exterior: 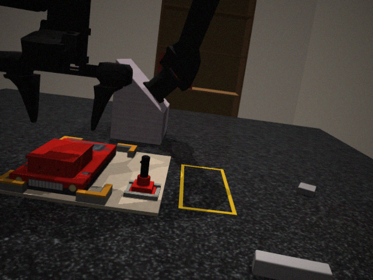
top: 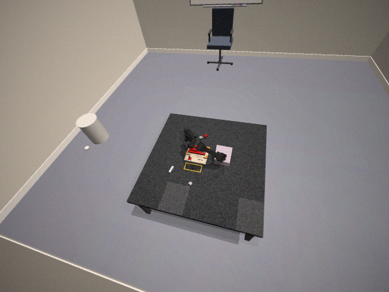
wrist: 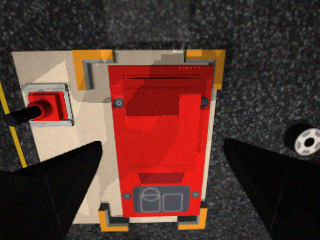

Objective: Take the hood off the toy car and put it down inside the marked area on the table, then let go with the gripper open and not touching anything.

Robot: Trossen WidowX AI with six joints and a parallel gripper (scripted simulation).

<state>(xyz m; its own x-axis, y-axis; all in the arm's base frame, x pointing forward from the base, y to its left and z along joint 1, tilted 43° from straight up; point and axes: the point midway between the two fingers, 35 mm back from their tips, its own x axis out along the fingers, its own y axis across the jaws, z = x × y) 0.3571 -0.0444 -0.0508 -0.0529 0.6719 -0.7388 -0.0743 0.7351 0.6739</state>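
Right now the hood is 50 mm below my gripper tip. Also, from my gripper tip: white bar 320 mm to the left, 150 mm ahead, 80 mm below.
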